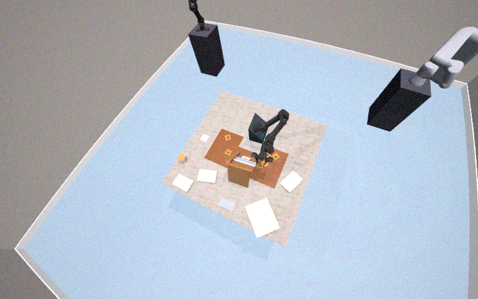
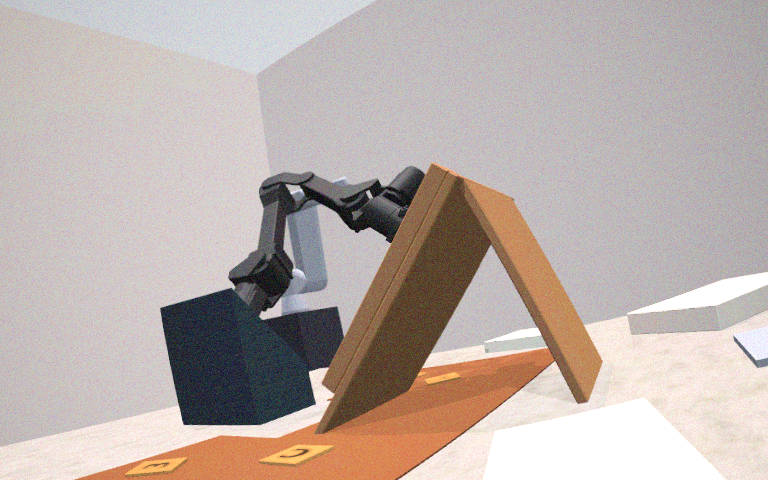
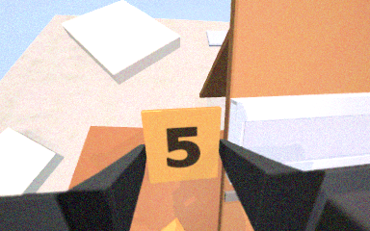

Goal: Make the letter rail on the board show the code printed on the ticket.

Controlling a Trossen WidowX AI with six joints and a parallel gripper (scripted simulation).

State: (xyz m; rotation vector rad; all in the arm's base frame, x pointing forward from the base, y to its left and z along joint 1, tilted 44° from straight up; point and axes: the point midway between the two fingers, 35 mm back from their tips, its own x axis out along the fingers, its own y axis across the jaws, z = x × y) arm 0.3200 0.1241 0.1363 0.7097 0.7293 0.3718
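Right now my gripper tip is 50 mm past the white ticket, 160 mm to the left of it and 70 mm above it. Round my gripper tip: j tile: 100 mm behind, 10 mm to the left, 170 mm below; then orange tile marked 5: right at my gripper tip; then orange tile marked p: 190 mm behind, 170 mm below.
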